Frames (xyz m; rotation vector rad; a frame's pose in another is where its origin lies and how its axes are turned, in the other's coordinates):
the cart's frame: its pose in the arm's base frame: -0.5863 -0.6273 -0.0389 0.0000 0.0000 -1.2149
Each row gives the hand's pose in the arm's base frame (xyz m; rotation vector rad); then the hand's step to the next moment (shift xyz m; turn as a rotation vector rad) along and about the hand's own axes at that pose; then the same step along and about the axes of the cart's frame.
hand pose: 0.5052 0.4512 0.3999 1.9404 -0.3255 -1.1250
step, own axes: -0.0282 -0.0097 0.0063 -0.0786 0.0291 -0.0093
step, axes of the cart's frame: -0.0256 -0.0147 0.0076 -0.0420 -0.0179 0.0709
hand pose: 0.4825 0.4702 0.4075 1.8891 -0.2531 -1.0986
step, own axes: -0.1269 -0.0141 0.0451 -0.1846 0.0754 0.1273
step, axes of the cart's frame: -0.0878 -0.0872 0.0549 -0.0503 -0.1814 0.1433
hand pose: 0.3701 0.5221 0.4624 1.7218 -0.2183 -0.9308
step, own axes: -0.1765 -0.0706 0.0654 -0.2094 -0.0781 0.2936
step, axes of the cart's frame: -0.1381 -0.1452 0.0161 -0.0638 -0.3634 0.0072
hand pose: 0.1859 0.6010 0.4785 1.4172 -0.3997 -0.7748
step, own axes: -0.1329 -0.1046 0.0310 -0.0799 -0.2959 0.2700
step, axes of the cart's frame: -0.1159 -0.1052 -0.0712 0.0164 -0.3353 -0.2327
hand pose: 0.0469 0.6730 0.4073 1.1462 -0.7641 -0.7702
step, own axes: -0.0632 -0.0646 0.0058 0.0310 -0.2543 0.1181
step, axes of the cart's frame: -0.0496 -0.0313 -0.0690 0.0922 -0.1592 -0.2138
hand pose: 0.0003 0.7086 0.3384 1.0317 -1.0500 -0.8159
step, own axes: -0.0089 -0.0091 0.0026 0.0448 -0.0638 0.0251
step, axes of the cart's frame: -0.0062 -0.0038 -0.0108 0.0589 -0.0366 -0.0436
